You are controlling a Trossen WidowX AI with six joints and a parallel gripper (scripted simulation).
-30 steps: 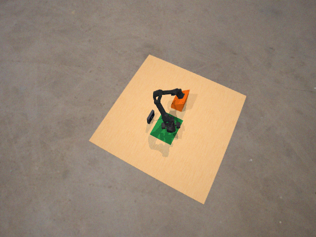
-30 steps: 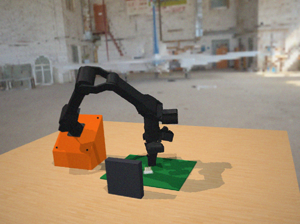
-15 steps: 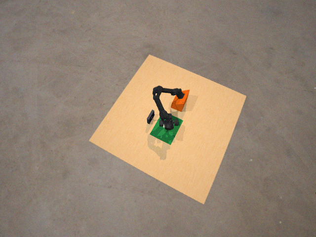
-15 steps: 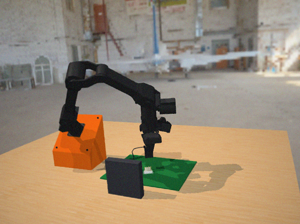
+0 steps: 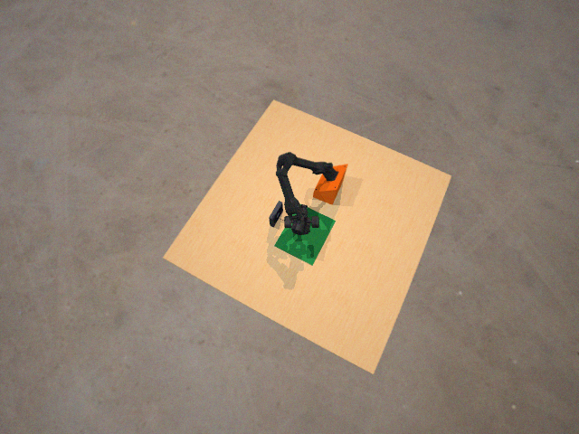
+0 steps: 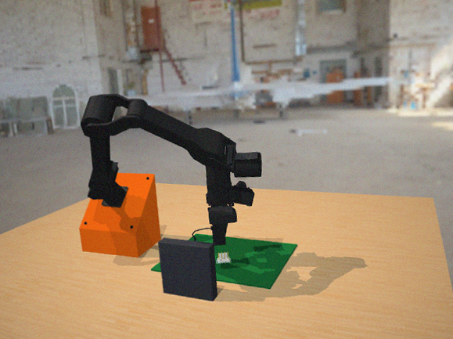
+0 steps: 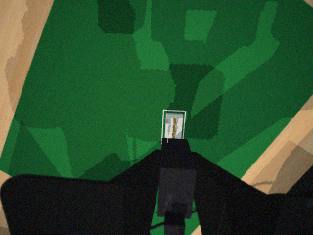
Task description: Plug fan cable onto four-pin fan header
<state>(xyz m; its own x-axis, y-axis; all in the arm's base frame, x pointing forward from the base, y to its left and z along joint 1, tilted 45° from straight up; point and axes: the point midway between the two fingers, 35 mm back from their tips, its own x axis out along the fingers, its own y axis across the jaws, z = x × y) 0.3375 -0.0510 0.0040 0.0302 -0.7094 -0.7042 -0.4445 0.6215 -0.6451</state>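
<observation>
Now: gripper tip 80 mm above the green board and 30 mm to the right of it. From my gripper tip the other things lie so: black fan (160 mm to the right, 10 mm behind); then dark fan plug (10 mm behind, 10 mm above).
</observation>
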